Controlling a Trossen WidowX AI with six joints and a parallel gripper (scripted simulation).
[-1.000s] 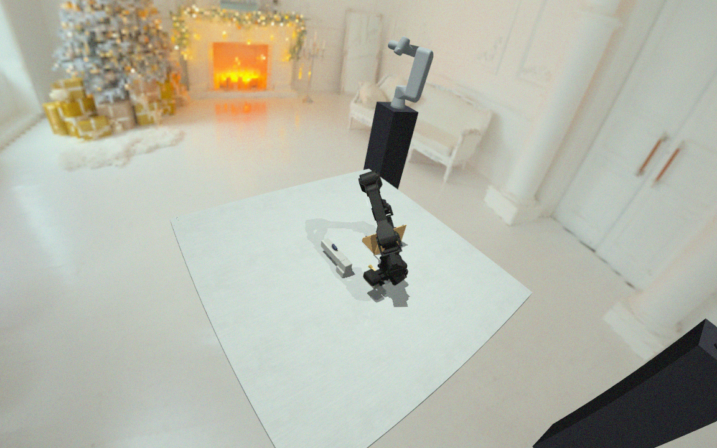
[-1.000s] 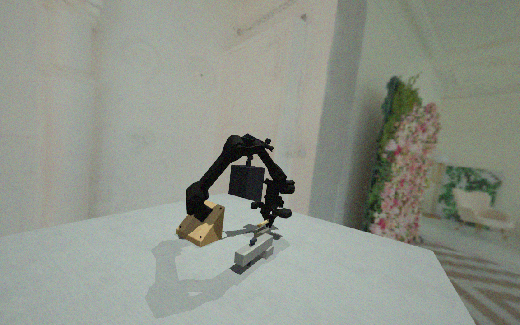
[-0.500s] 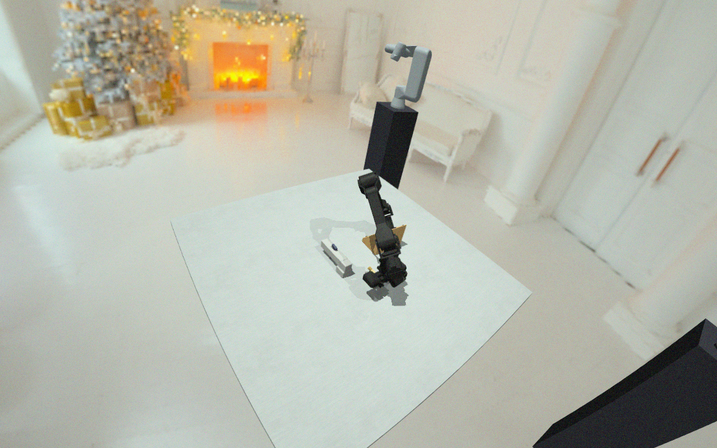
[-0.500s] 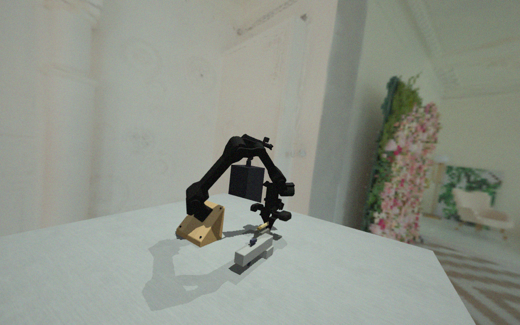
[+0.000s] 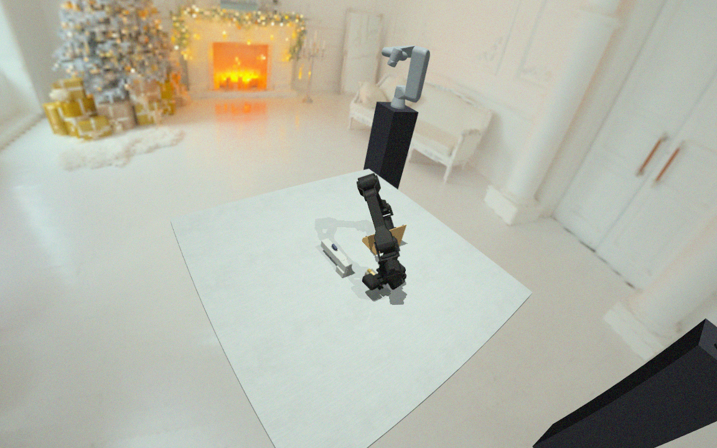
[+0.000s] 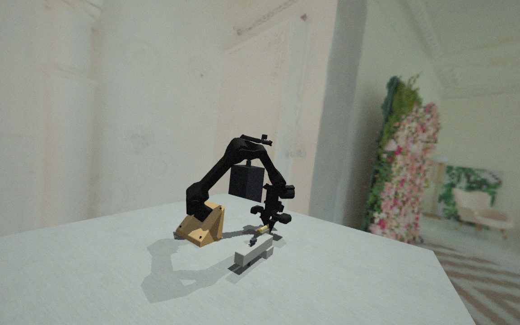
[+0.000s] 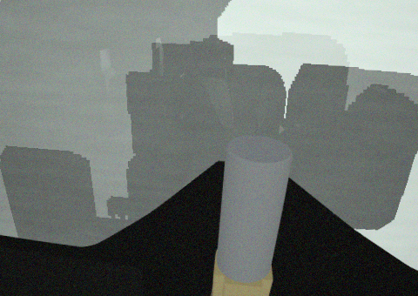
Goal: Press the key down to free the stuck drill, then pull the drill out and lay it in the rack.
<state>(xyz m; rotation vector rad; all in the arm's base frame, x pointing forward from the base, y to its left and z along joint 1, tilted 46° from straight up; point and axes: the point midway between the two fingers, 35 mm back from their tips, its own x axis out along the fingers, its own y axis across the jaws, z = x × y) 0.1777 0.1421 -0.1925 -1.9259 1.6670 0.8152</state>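
The drill lies 4 cm to the right of my gripper tip and 3 cm above it. From my gripper tip the other things lie so: dark blue key 23 cm to the right, 11 cm ahead, 4 cm above; then grey grooved rack 5 cm to the right, 1 cm above; then grey housing 21 cm to the right, 10 cm ahead, 3 cm above.
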